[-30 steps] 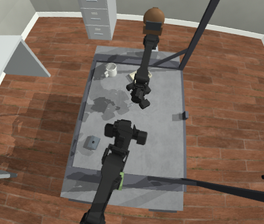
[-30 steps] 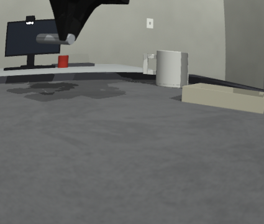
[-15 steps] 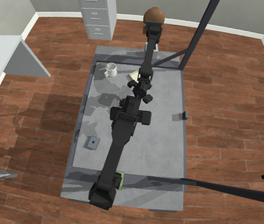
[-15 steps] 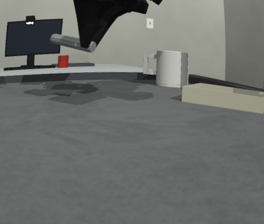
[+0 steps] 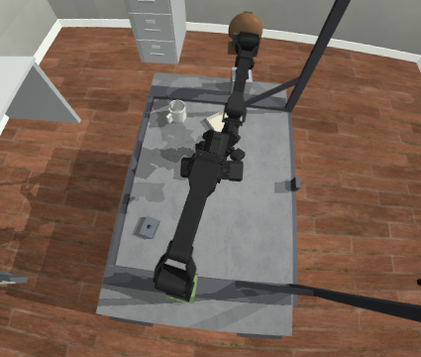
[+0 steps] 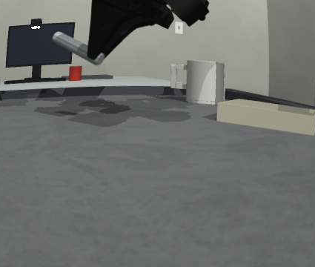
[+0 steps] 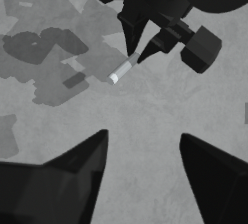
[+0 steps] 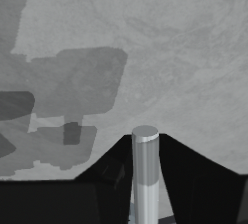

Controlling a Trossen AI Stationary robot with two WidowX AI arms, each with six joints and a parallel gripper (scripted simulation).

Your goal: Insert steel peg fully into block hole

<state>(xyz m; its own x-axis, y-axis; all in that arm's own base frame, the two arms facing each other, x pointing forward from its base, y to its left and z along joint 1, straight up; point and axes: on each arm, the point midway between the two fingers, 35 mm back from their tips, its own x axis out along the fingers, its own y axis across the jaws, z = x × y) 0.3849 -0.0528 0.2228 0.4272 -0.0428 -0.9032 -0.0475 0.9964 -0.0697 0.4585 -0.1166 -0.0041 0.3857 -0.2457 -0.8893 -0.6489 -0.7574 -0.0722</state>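
The steel peg lies 20 mm ahead of my left hand, 110 mm to the right of it and 200 mm below it. From my left hand the other things lie so: shallow tray: 30 mm ahead, 390 mm to the right, 290 mm below.
Now: right hand 2 cm short of the steel peg, 4 cm to the right of it and 2 cm above it. Also, from my right hand: shallow tray: 3 cm ahead, 24 cm to the right, 10 cm below.
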